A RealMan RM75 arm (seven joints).
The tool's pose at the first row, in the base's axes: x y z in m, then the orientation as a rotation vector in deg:
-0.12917, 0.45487, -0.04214, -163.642, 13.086, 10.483
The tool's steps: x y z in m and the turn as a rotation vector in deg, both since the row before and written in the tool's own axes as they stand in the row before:
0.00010, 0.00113, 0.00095, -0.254, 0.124, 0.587
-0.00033, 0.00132, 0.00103, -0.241, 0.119, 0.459
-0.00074, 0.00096, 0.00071, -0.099, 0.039, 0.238
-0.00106, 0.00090, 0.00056, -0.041, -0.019, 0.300
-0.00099, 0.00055, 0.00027, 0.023, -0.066, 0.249
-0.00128, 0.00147, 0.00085, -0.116, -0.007, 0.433
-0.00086, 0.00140, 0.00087, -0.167, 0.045, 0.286
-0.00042, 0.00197, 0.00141, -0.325, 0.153, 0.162
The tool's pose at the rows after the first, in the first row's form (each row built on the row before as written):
-0.12936, 0.45404, -0.04335, -163.874, 13.946, 10.465
-0.13003, 0.45311, -0.04462, -164.098, 14.623, 10.426
-0.13101, 0.45250, -0.04543, -164.184, 14.971, 10.434
-0.13227, 0.45196, -0.04603, -164.197, 15.398, 10.526
-0.13337, 0.45167, -0.04627, -164.142, 15.744, 10.663
-0.13500, 0.45072, -0.04725, -164.218, 16.363, 10.777
-0.13622, 0.44977, -0.04829, -164.365, 16.781, 10.799
-0.13719, 0.44835, -0.05004, -164.698, 17.040, 10.675

